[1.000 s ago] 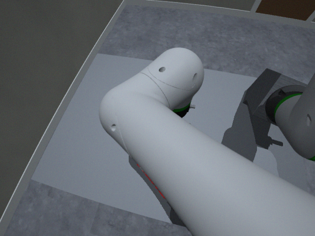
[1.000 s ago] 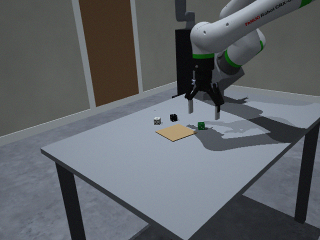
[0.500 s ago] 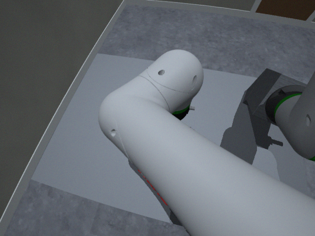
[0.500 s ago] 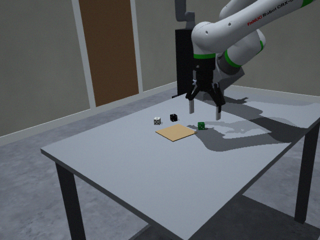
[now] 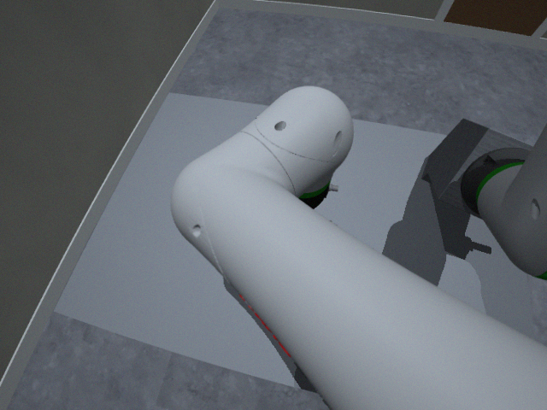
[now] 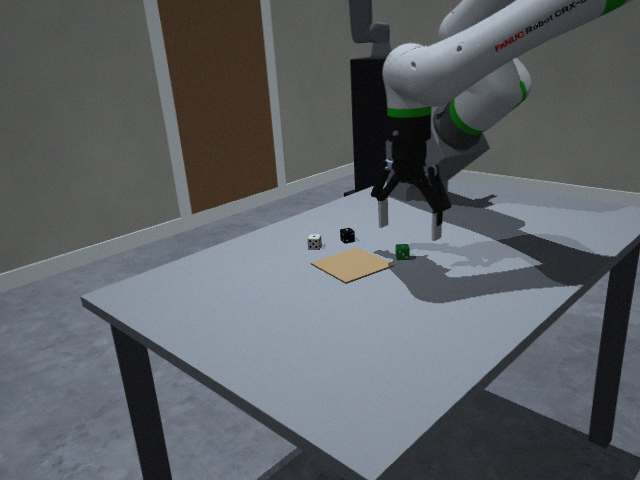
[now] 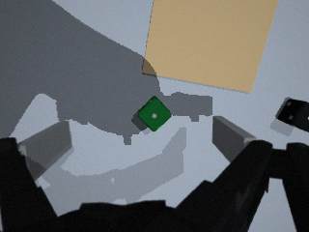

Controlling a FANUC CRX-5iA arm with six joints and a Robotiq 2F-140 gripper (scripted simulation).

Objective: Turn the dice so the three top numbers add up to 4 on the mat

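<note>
The white die is 10 cm ahead of my hand, 22 cm to the right of it and 6 cm below it. Round my hand: tan mat (12 cm ahead, 7 cm to the right, 7 cm below); black die (2 cm ahead, 19 cm to the right, 6 cm below); green die (1 cm ahead, 1 cm to the right, 6 cm below).
</note>
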